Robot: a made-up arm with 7 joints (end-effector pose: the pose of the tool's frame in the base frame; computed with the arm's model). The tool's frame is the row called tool.
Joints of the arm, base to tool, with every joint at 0 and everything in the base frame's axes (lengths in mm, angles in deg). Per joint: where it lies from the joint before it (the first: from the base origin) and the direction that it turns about. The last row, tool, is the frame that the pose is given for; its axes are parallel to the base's.
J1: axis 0 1 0 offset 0 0 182
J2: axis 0 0 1 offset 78 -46 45
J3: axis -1 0 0 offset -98 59 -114
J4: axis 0 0 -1 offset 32 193 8
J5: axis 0 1 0 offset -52 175 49
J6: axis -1 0 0 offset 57 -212 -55
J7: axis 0 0 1 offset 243 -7 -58
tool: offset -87 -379 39
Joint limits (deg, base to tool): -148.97..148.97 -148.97..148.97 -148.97..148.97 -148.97..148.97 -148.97..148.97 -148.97..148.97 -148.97..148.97
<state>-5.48 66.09 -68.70 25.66 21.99 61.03 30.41</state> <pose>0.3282 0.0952 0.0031 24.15 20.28 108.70</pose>
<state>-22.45 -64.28 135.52 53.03 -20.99 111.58 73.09</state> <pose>0.6630 -0.0572 0.2051 -109.46 -67.87 -168.38</pose>
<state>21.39 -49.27 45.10 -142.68 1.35 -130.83 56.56</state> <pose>-0.3342 0.4963 -0.2074 169.19 20.51 51.58</pose>
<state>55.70 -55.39 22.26 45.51 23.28 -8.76 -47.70</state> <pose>-0.0954 0.3111 0.0781 -44.09 -47.32 -136.62</pose>
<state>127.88 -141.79 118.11 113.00 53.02 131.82 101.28</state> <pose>0.1768 0.3680 -0.0196 25.39 -32.15 120.05</pose>
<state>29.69 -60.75 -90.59 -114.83 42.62 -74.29 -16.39</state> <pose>0.3818 0.0140 -0.0833 66.89 -6.80 33.17</pose>
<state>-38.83 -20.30 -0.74 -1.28 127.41 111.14 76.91</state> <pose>0.1988 0.3436 -0.4239 77.91 17.22 -176.60</pose>
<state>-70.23 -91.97 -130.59 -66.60 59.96 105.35 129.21</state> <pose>-0.3283 -0.1199 0.7704 -84.50 -10.80 10.39</pose>
